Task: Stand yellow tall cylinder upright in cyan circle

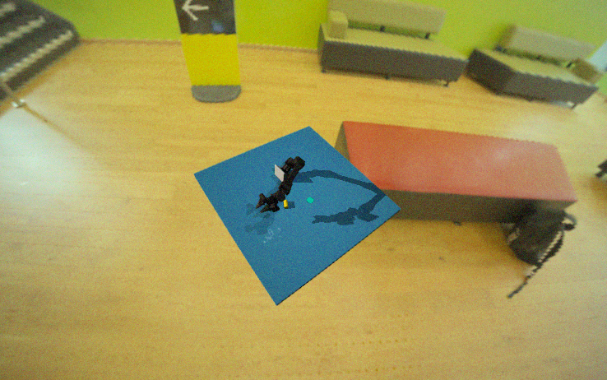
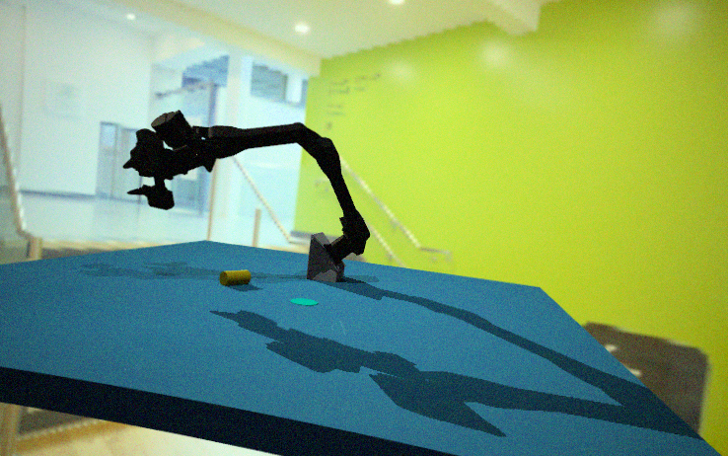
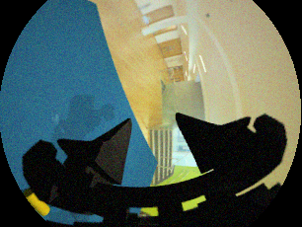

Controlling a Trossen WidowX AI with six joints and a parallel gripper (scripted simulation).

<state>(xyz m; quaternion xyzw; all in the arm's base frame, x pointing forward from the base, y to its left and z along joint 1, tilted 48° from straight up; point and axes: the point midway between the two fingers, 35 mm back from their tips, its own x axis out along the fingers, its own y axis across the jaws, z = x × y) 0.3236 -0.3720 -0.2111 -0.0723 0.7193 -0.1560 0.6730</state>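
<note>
Now: the yellow tall cylinder 4 cm behind my gripper tip, 28 cm to the left of it and 20 cm below it. Also, from my gripper tip: cyan circle: 2 cm ahead, 48 cm to the left, 22 cm below.
</note>
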